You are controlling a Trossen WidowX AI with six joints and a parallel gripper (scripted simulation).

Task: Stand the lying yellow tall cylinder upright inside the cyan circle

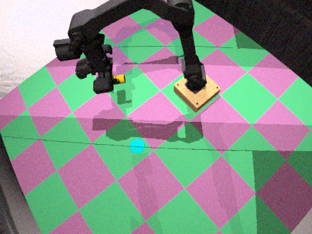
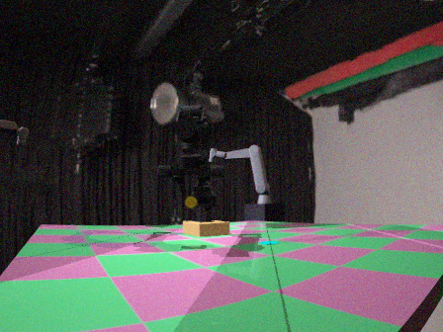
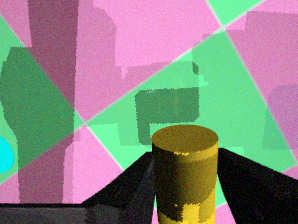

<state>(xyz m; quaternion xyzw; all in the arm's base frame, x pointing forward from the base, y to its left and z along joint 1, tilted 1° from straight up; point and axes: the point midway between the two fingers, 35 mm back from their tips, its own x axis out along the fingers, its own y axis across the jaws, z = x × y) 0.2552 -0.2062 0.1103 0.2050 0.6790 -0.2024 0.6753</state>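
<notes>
The yellow tall cylinder is 2 cm behind my gripper tip and 1 cm to the left of it. Also, from my gripper tip: cyan circle 23 cm to the left, 13 cm below, 8 cm ahead.
</notes>
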